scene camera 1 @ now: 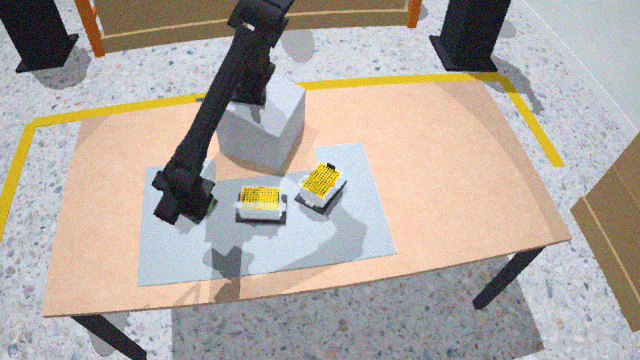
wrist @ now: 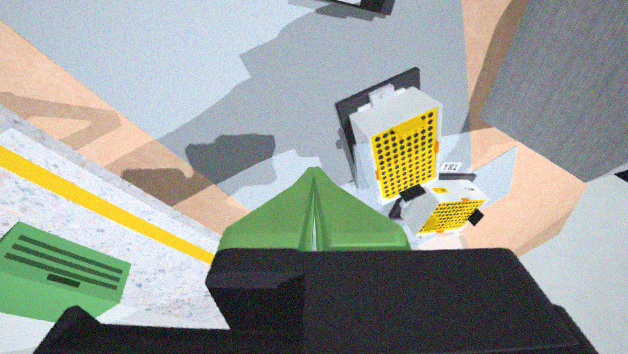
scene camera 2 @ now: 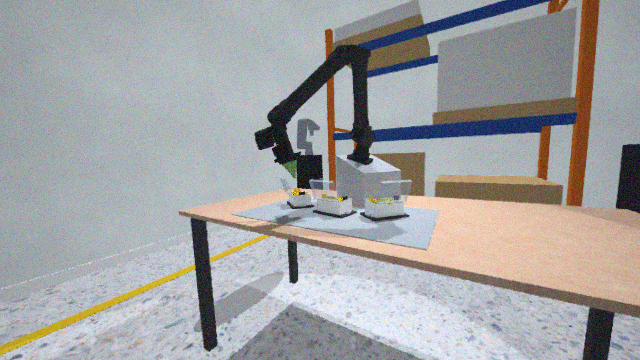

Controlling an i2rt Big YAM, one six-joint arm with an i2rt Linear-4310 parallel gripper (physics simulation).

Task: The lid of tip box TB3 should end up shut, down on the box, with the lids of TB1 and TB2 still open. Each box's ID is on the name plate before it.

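My gripper is visible to me in scene camera 1 (scene camera 1: 209, 209) and again through the wrist view (wrist: 314, 176). I see a clear lid (wrist: 458, 241), and there is another clear lid (wrist: 367, 190). As for the grey-blue mat, I find it at (scene camera 1: 354, 226), at (wrist: 248, 101) and at (scene camera 2: 415, 231).
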